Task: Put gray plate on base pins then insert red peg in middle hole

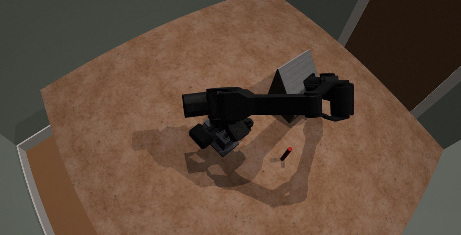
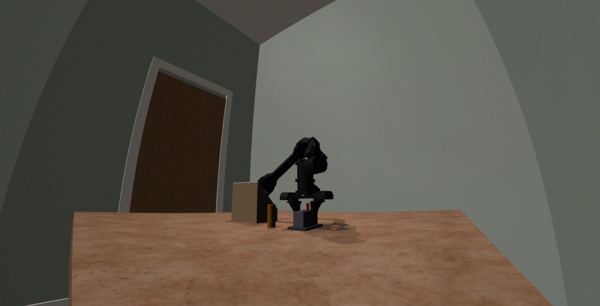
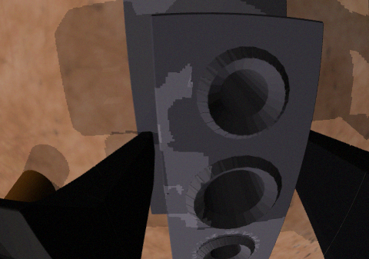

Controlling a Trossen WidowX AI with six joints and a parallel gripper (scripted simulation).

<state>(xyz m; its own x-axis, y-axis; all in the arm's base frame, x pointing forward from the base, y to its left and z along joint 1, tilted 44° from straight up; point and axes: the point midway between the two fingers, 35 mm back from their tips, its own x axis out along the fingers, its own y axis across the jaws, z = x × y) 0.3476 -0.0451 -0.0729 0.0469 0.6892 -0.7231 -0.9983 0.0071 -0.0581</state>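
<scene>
My gripper tip is now 1 cm above the dark base. The rest, counted from my gripper tip: orange cylinder: 11 cm behind, 5 cm to the right, 2 cm above; red peg: 19 cm to the left, 11 cm behind, 2 cm above; gray plate: 2 cm above.
</scene>
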